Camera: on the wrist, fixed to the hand. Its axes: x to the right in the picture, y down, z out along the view.
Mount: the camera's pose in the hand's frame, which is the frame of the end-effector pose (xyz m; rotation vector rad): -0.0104 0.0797 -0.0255 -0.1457 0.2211 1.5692
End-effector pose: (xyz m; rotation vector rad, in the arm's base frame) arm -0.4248 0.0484 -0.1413 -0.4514 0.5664 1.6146
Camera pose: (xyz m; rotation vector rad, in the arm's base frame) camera -0.5035 0.0189 -0.1476 0.2233 -0.9775 -2.7832
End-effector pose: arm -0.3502 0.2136 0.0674 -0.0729 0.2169 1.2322
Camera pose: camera -0.4317 0.2261 0.0495 -0.1800 0.3961 2.8102
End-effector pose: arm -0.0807 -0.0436 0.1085 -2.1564 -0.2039 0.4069
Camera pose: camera -0.0815 -0.1121 0.0594 -2.0523 1.6971 0.9804
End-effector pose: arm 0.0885 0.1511 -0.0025 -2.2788 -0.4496 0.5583
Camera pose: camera 0.1049 0.0782 -0.0417 -2.3855 1.5849 0.9409
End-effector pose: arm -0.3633 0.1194 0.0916 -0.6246 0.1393 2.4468
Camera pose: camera -0.3920 0.0430 0.0703 0.5886 -0.4240 -2.0631
